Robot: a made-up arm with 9 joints. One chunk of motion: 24 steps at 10 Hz.
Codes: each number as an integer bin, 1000 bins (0 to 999) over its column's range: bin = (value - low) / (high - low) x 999, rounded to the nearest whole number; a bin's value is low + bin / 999 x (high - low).
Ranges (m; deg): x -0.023..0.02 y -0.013..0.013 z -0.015..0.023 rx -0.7..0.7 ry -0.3..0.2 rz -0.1..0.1
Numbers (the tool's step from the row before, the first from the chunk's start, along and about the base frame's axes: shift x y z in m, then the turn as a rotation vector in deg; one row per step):
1: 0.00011 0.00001 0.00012 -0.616 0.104 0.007
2: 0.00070 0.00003 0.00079 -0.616 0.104 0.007
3: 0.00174 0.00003 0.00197 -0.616 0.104 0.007
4: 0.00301 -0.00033 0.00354 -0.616 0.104 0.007
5: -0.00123 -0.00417 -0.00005 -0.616 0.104 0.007
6: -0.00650 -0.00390 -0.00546 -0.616 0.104 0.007
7: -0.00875 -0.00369 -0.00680 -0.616 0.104 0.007
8: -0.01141 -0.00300 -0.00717 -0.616 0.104 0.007
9: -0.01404 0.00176 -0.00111 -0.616 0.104 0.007
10: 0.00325 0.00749 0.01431 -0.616 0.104 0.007
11: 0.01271 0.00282 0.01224 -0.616 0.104 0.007
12: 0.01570 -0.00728 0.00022 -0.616 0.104 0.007
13: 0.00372 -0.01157 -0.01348 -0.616 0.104 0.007
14: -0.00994 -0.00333 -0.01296 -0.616 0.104 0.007
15: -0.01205 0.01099 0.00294 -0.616 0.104 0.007
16: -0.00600 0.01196 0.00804 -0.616 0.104 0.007
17: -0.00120 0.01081 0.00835 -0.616 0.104 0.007
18: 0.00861 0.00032 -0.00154 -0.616 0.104 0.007
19: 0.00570 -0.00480 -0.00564 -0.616 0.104 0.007
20: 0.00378 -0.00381 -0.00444 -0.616 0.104 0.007
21: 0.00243 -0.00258 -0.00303 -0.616 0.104 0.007
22: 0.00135 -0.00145 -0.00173 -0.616 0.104 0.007
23: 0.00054 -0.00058 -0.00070 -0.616 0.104 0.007
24: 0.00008 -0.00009 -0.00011 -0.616 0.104 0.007
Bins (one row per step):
1: 537 500 397 60 807 534
2: 551 501 415 60 807 534
3: 575 501 446 60 807 534
4: 604 487 487 60 807 534
5: 506 339 393 60 807 534
6: 383 350 251 60 807 534
7: 331 358 216 60 807 534
8: 269 384 206 60 807 534
9: 208 567 365 60 807 534
10: 610 787 771 60 807 534
11: 830 608 716 60 807 534
12: 899 220 400 60 807 534
13: 621 55 40 60 807 534
14: 303 372 54 60 807 534
15: 254 922 472 60 807 534
16: 395 959 606 60 807 534
17: 506 915 614 60 807 534
18: 734 512 354 60 807 534
19: 667 315 246 60 807 534
20: 622 353 278 60 807 534
21: 591 400 315 60 807 534
22: 566 444 349 60 807 534
23: 547 477 376 60 807 534
24: 536 496 391 60 807 534

